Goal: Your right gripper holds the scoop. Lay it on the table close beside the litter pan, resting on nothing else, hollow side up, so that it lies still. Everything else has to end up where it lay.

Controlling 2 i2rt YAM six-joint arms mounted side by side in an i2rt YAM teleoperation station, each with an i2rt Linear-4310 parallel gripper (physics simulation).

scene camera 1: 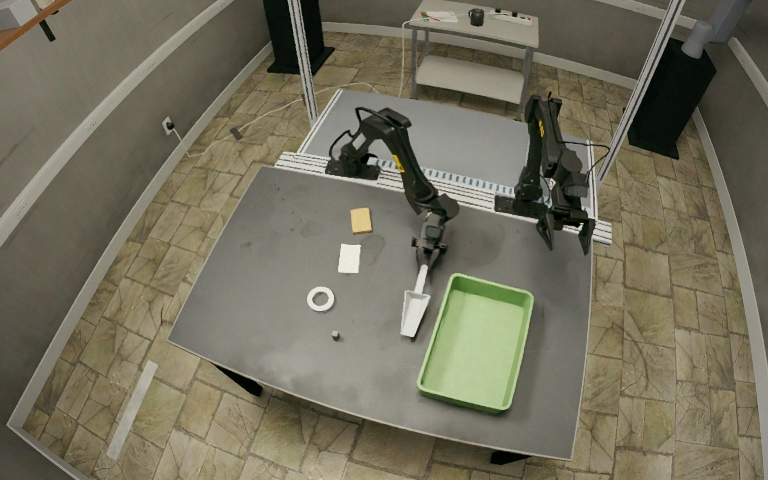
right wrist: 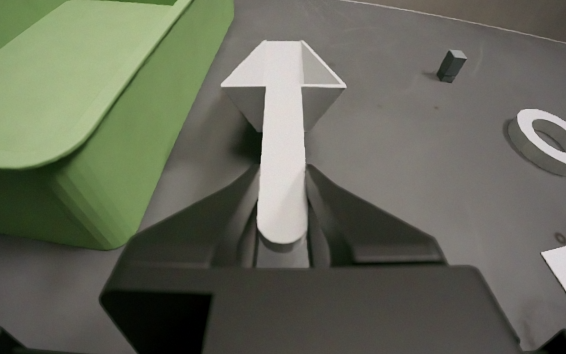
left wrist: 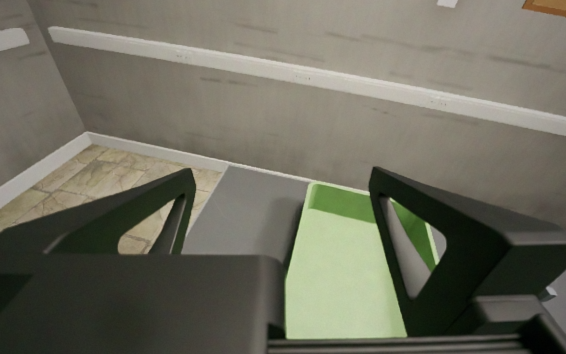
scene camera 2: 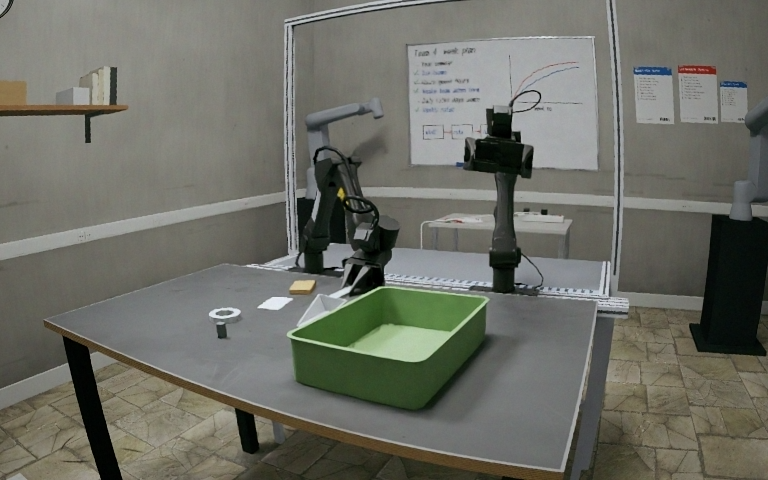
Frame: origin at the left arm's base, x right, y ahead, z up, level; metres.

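Seen in the pictures: left gripper, between the fingertips: (scene camera 1: pixel 569 252) (left wrist: pixel 282 177) (scene camera 2: pixel 497 162); right gripper, between the fingertips: (scene camera 1: pixel 421 276) (right wrist: pixel 283 176) (scene camera 2: pixel 345 293); left arm's base, origin of its link: (scene camera 1: pixel 520 208) (scene camera 2: pixel 503 293); right arm's base, origin of its link: (scene camera 1: pixel 352 170) (scene camera 2: pixel 314 274).
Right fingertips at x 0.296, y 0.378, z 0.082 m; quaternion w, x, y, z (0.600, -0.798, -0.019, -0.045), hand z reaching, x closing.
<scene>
Offsets run from my right fingertips to a thing's top centre. Level surfaces: height alone.
The white scoop {dx +0.003, dy +0.069, dz +0.011 m} (scene camera 1: pixel 415 312) (scene camera 2: pixel 318 308) (right wrist: pixel 283 145) is hollow side up, just to the left of the green litter pan {dx -0.187, dy +0.168, dz +0.021 m} (scene camera 1: pixel 461 405) (scene camera 2: pixel 362 370) (left wrist: pixel 345 285) (right wrist: pixel 185 100) in scene camera 1, with a narrow gap between them. My right gripper (scene camera 1: pixel 423 266) (right wrist: pixel 283 176) is shut on the scoop's handle. A shadow shows under the scoop's bowl in the right wrist view; whether the bowl touches the table {dz -0.064 m} (scene camera 1: pixel 254 294) cannot be told. My left gripper (scene camera 1: pixel 568 249) (left wrist: pixel 282 177) is open and empty, above the table's back right corner in scene camera 1.
A white ring {dx +0.275, dy +0.105, dz -0.050 m} (scene camera 1: pixel 320 298) (scene camera 2: pixel 224 315) (right wrist: pixel 540 142), a small dark block {dx +0.201, dy +0.208, dz -0.032 m} (scene camera 1: pixel 335 335) (scene camera 2: pixel 221 330) (right wrist: pixel 451 66), a white card {dx +0.231, dy -0.055, dz -0.063 m} (scene camera 1: pixel 349 258) (scene camera 2: pixel 275 303) and a yellow sponge {dx +0.230, dy -0.195, dz -0.050 m} (scene camera 1: pixel 360 220) (scene camera 2: pixel 302 286) lie to the left of the scoop in scene camera 1.
</scene>
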